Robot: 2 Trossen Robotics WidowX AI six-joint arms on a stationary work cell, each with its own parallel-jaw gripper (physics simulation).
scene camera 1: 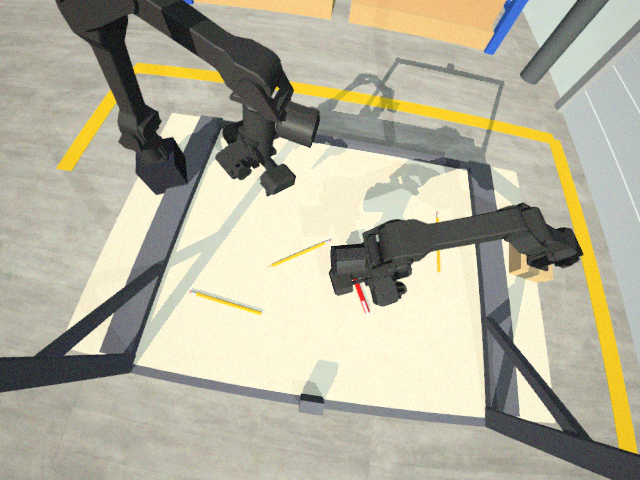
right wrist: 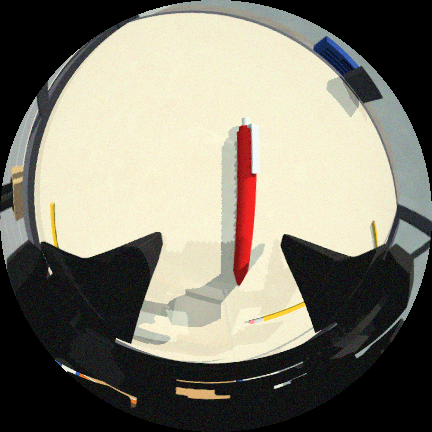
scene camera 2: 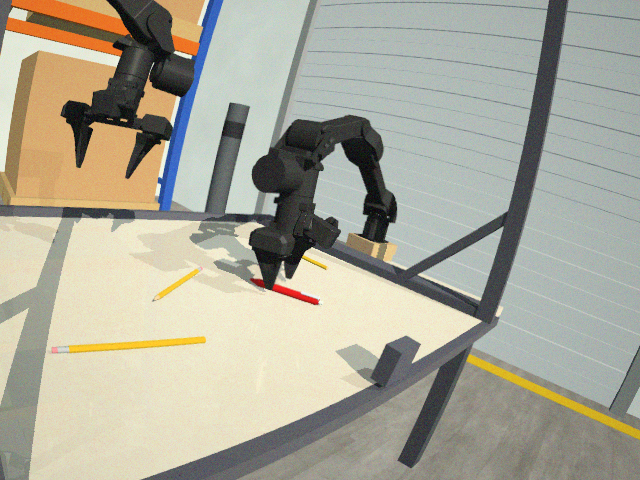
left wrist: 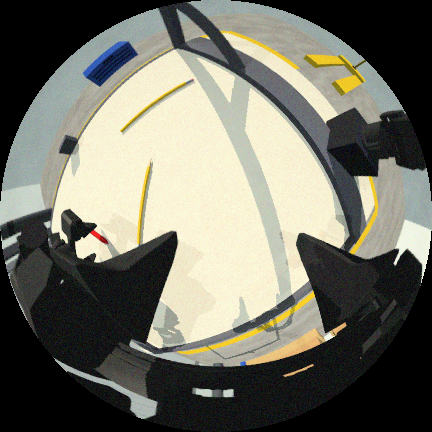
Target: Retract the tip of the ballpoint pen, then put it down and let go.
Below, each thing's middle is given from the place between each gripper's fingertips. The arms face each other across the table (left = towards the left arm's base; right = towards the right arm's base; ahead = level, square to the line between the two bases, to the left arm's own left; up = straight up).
My left gripper is now 300 mm to the left of the red ballpoint pen (right wrist: 248, 134), 160 mm past it and 140 mm above it. Also, from my left hand: grey block (scene camera 2: 397, 356) (430 mm behind, 240 mm to the right, 120 mm below); tan block (scene camera 1: 518, 266) (770 mm to the right, 120 mm below, 40 mm ahead).
Right now my right hand is 20 mm past the red ballpoint pen and 10 mm to the right of it. From my right hand the other things lie so: grey block: 300 mm behind, 70 mm to the left, 20 mm above; then tan block: 470 mm to the right, 170 mm ahead, 10 mm above.
